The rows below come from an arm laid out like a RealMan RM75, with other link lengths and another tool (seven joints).
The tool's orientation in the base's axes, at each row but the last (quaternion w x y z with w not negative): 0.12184 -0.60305 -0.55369 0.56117; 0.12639 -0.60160 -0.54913 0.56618; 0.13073 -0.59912 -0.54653 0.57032; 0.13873 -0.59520 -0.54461 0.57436; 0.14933 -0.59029 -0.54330 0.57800; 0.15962 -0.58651 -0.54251 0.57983; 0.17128 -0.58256 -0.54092 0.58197; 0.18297 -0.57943 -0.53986 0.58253; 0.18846 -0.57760 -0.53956 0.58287; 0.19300 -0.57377 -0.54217 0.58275; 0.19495 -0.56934 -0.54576 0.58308; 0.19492 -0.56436 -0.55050 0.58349; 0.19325 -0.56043 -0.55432 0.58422
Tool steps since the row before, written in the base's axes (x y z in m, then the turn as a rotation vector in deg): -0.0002 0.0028 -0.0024 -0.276 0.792 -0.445; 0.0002 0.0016 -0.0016 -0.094 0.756 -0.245; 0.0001 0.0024 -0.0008 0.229 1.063 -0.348; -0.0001 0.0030 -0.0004 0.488 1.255 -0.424; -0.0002 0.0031 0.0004 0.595 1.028 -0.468; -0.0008 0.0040 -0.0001 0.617 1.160 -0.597; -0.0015 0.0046 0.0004 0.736 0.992 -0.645; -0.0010 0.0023 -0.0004 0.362 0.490 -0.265; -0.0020 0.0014 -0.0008 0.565 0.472 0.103; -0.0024 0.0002 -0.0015 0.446 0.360 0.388; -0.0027 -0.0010 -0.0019 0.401 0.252 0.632; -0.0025 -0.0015 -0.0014 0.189 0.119 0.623; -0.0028 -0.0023 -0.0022 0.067 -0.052 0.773
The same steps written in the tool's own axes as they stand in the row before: 0.0036 0.0007 -0.0003 0.945 -0.088 0.000; 0.0021 0.0008 -0.0004 0.764 -0.135 -0.198; 0.0023 -0.0002 -0.0010 0.986 -0.004 -0.576; 0.0027 -0.0008 -0.0012 1.116 0.112 -0.857; 0.0024 -0.0015 -0.0013 0.926 0.280 -0.833; 0.0035 -0.0017 -0.0011 1.095 0.348 -0.874; 0.0040 -0.0026 -0.0008 0.948 0.499 -0.892; 0.0024 -0.0009 0.0000 0.443 0.201 -0.453; 0.0021 -0.0006 0.0014 0.202 -0.023 -0.715; 0.0015 0.0003 0.0024 0.008 -0.275 -0.635; 0.0008 0.0009 0.0032 -0.182 -0.467 -0.610; 0.0001 0.0007 0.0032 -0.230 -0.501 -0.367; -0.0001 0.0015 0.0040 -0.405 -0.625 -0.223
